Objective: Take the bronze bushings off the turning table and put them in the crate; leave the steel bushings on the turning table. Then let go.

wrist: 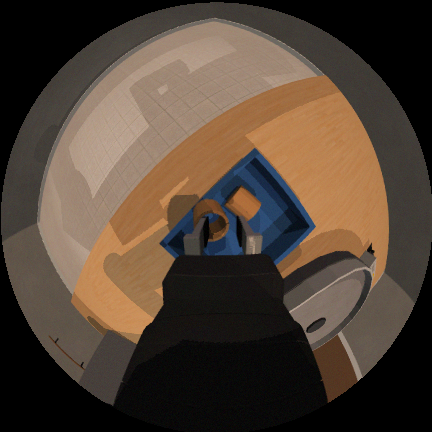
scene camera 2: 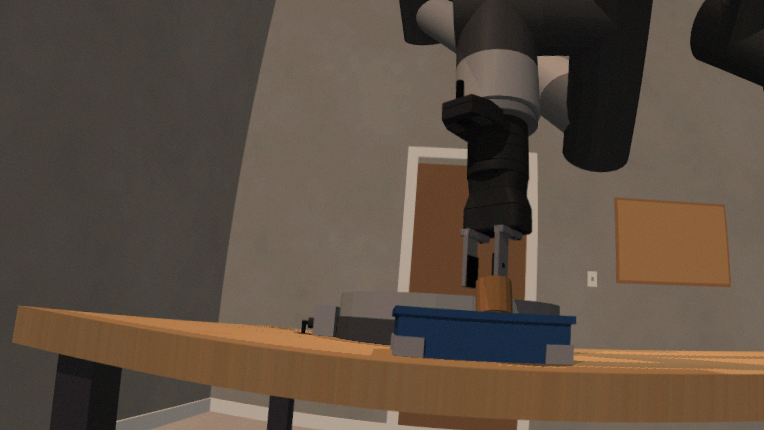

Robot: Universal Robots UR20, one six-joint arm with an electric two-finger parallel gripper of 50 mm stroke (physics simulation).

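Places are measured from the arm's base along level axes (x ahead, y left, z up), in centimetres.
Pixels of known places: gripper, between the fingertips: [wrist: 222, 225] [scene camera 2: 484, 287].
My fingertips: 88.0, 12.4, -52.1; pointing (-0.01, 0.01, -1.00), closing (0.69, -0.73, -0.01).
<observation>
Behind a point stands the place of what it marks, as x, y, z.
My gripper [scene camera 2: 484, 272] @(88.0, 12.4, -52.2) [wrist: 222, 225] @(88.0, 12.4, -52.2) is open, with its fingers pointing down over the blue crate [scene camera 2: 481, 337] @(88.9, 15.8, -57.6) [wrist: 287, 193] @(96.5, 8.3, -55.0). A bronze bushing [scene camera 2: 493, 293] @(87.8, 15.6, -53.1) [wrist: 202, 212] @(87.8, 15.0, -51.2) is at one end of the crate, and its upper part stands above the rim in the scene view. One finger overlaps it in the wrist view; whether they touch is unclear. Another bronze bushing [wrist: 243, 203] @(91.3, 11.7, -55.7) lies on its side inside the crate. The grey turning table [scene camera 2: 374, 305] @(98.7, -13.1, -53.9) [wrist: 345, 295] @(95.1, -26.6, -54.7) is beside the crate, with a dark oval spot on its top. Steel bushings cannot be made out.
The crate and turning table are on a wooden table [scene camera 2: 240, 368] @(110.9, 22.1, -62.1) [wrist: 330, 145] @(113.3, 5.5, -60.0). A small grey block with a black fitting [scene camera 2: 323, 320] @(107.5, -26.8, -57.1) [wrist: 370, 260] @(107.4, -26.8, -55.4) sits at the turning table's edge. The crate's raised rim surrounds the bushings.
</observation>
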